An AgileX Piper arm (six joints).
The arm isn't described. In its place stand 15 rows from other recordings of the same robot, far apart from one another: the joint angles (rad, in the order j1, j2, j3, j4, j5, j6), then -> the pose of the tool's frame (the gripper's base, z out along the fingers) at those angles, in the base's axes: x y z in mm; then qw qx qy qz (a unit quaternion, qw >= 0).
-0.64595, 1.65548, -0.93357, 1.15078, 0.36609, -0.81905 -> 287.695, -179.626, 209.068, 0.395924, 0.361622, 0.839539, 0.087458
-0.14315, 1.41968, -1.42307, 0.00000, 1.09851, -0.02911 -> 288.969, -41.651, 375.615, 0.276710, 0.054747, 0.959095, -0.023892
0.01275, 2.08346, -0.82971, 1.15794, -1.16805, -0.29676 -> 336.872, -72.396, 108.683, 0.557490, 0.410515, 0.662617, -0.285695
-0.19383, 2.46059, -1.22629, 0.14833, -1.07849, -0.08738 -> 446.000, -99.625, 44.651, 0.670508, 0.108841, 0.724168, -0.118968
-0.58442, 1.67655, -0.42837, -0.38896, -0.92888, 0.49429 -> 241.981, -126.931, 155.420, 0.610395, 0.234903, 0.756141, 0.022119
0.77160, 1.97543, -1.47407, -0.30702, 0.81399, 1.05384 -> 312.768, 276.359, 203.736, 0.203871, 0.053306, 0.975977, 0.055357
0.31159, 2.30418, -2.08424, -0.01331, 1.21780, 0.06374 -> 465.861, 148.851, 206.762, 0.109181, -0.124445, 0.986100, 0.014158
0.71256, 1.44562, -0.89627, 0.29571, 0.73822, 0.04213 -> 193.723, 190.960, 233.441, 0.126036, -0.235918, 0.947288, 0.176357
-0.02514, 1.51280, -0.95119, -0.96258, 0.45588, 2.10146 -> 316.582, -40.849, 254.488, 0.421068, 0.574743, 0.697596, 0.075714
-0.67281, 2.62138, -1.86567, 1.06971, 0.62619, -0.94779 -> 433.188, -285.371, 25.891, 0.337148, 0.247702, 0.894548, 0.157346
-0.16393, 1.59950, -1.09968, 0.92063, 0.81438, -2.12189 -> 330.597, -1.288, 262.018, 0.400669, -0.595837, 0.695872, 0.014296
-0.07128, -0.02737, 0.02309, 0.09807, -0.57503, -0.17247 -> 35.450, -7.389, 254.697, 0.894850, 0.019827, 0.437931, -0.084061
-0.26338, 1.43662, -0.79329, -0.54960, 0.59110, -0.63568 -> 250.322, -94.933, 217.714, 0.097395, -0.359388, 0.889833, -0.263725
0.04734, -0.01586, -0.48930, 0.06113, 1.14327, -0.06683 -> -10.003, 4.591, 267.864, 0.488175, -0.052284, 0.870799, 0.025701
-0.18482, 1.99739, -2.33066, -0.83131, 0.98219, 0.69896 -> 421.133, -135.619, 460.599, 0.530011, 0.311838, 0.738432, -0.276702
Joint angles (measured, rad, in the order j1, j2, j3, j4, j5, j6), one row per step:
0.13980, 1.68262, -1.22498, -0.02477, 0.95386, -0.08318
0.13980, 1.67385, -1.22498, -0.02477, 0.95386, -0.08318
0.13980, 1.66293, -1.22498, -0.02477, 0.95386, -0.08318
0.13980, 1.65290, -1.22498, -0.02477, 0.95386, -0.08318
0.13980, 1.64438, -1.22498, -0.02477, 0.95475, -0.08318
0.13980, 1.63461, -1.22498, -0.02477, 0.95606, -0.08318
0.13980, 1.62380, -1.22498, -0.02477, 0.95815, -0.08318
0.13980, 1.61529, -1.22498, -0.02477, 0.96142, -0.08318
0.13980, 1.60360, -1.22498, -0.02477, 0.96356, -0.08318
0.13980, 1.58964, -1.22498, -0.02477, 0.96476, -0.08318
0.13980, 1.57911, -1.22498, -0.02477, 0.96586, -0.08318
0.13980, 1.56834, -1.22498, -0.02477, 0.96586, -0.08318
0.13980, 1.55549, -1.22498, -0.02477, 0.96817, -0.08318
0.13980, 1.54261, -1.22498, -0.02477, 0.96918, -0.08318
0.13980, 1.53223, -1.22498, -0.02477, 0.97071, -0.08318
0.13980, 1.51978, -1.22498, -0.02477, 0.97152, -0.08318
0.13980, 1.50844, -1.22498, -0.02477, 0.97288, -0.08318
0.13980, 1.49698, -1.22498, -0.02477, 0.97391, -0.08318
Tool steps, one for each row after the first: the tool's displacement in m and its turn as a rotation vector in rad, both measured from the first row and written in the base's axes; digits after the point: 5 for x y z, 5 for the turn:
-0.00104, -0.00015, 0.00292, 0.00122, -0.00868, 0.00000
-0.00236, -0.00033, 0.00655, 0.00274, -0.01950, 0.00000
-0.00361, -0.00051, 0.00987, 0.00414, -0.02943, 0.00000
-0.00478, -0.00067, 0.01265, 0.00520, -0.03699, -0.00002
-0.00617, -0.00087, 0.01583, 0.00637, -0.04537, -0.00005
-0.00780, -0.00110, 0.01930, 0.00756, -0.05400, -0.00010
-0.00925, -0.00131, 0.02198, 0.00827, -0.05920, -0.00018
-0.01107, -0.00157, 0.02570, 0.00958, -0.06866, -0.00023
-0.01319, -0.00187, 0.03016, 0.01135, -0.08129, -0.00026
-0.01484, -0.00210, 0.03349, 0.01266, -0.09063, -0.00028
-0.01647, -0.00233, 0.03692, 0.01416, -0.10130, -0.00028
-0.01866, -0.00264, 0.04090, 0.01562, -0.11174, -0.00034
-0.02080, -0.00295, 0.04491, 0.01726, -0.12349, -0.00036
-0.02261, -0.00320, 0.04810, 0.01849, -0.13226, -0.00040
-0.02475, -0.00351, 0.05193, 0.02011, -0.14379, -0.00042
-0.02679, -0.00379, 0.05537, 0.02149, -0.15367, -0.00045
-0.02886, -0.00409, 0.05884, 0.02294, -0.16400, -0.00048

